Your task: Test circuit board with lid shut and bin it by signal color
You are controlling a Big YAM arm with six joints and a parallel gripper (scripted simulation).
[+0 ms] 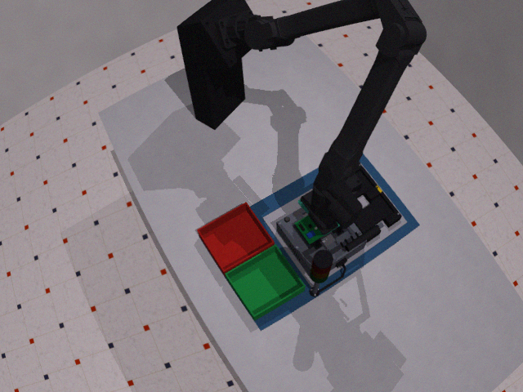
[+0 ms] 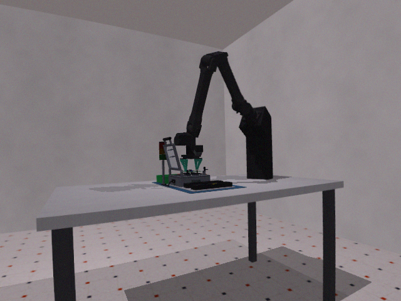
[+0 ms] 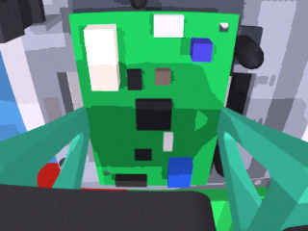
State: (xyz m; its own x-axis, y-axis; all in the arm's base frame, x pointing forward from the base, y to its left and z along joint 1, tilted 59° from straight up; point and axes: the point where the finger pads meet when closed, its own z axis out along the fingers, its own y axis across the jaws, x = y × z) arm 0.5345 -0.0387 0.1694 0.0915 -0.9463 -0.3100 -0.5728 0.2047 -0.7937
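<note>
Right now my hand is right at the green circuit board. From my hand the other things lie so: latch hook: 7 cm behind, 5 cm to the left; tester lid: 12 cm ahead, 10 cm above, 2 cm to the left; tester plate: 1 cm to the left, 1 cm below, 1 cm ahead.
</note>
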